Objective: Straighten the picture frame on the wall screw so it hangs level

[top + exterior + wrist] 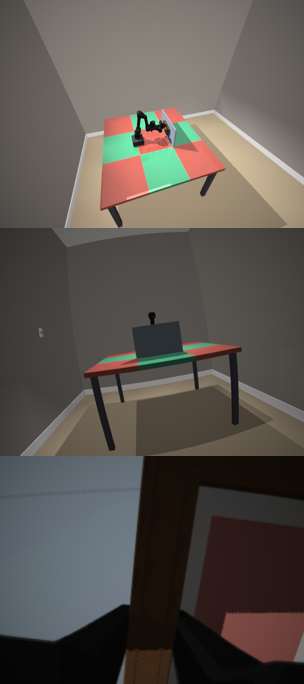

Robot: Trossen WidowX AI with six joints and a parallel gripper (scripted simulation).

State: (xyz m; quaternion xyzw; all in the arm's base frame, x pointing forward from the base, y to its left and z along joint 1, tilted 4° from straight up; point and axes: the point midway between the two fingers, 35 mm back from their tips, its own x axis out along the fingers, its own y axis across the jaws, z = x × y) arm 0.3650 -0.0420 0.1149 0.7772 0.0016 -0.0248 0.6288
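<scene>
The picture frame is 50 mm below my gripper tip, 10 mm to the left of it and 10 mm ahead of it. From my gripper tip the other things lie so: grey wall panel 60 mm below, 20 mm to the left, 20 mm ahead.
</scene>
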